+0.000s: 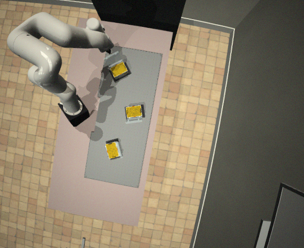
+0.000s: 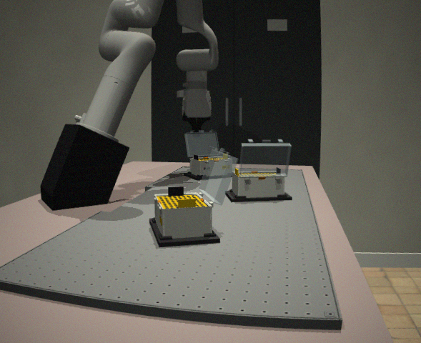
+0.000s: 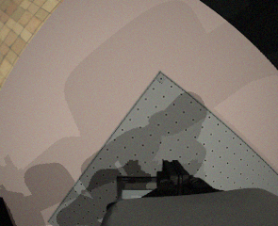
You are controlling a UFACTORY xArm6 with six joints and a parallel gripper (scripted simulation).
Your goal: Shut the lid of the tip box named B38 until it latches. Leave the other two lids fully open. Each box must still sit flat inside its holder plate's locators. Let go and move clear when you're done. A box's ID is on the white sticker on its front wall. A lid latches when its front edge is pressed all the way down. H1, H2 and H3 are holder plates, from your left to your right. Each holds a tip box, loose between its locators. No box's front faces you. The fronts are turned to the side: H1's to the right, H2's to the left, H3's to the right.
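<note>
Right now my hand is 4 cm short of the lid, 4 cm to the left of it and 4 cm above it.
</note>
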